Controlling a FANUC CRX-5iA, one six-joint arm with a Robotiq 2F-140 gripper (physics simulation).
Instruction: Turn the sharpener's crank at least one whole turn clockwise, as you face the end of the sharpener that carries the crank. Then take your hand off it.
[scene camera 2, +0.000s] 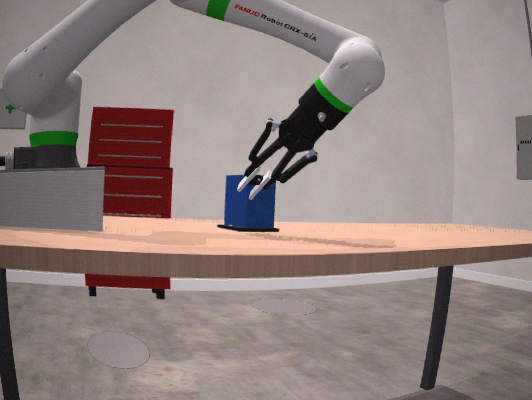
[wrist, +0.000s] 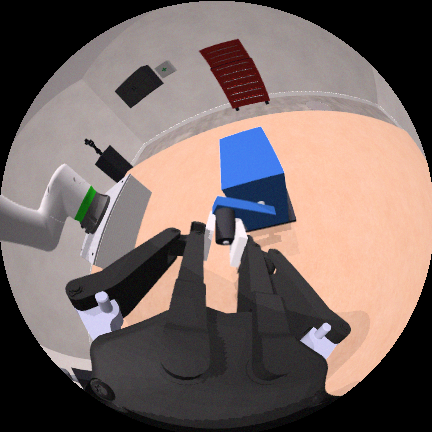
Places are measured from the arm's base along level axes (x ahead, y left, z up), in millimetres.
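Where they show: gripper, fingertip midpoint: (scene camera 2: 245, 191) (wrist: 222, 224); arm's base, link origin: (scene camera 2: 52, 173) (wrist: 99, 214).
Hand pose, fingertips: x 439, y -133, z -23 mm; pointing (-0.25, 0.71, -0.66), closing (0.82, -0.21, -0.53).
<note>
Things, the pixels of their centre, and the offset from my fingertips. "spot": a spot on its surface instead.
- sharpener, surface spot: (wrist: 250, 157) spot: dx +59, dy +61, dz +39 mm
- black handle, surface spot: (wrist: 225, 227) spot: dx +18, dy -24, dz +36 mm
The sharpener (scene camera 2: 236, 205) (wrist: 250, 157) is a blue box on a thin black base, standing upright on the table. In the wrist view its blue crank arm (wrist: 245, 205) lies across the end face, with a black handle (wrist: 225, 227) sticking out from the arm's left end. My gripper (scene camera 2: 254, 185) (wrist: 222, 224) is shut on that black handle, one white fingertip on each side of it. The gripper is tilted, coming down from the upper right in the scene view. There the fingers hide most of the crank.
The wooden table (scene camera 2: 350, 265) (wrist: 330, 240) carries the sharpener. The robot's base stands on a grey block (scene camera 2: 50, 200) (wrist: 125, 220) to the left. A red drawer cabinet (scene camera 2: 131, 137) (wrist: 237, 75) is on the floor behind the table.
</note>
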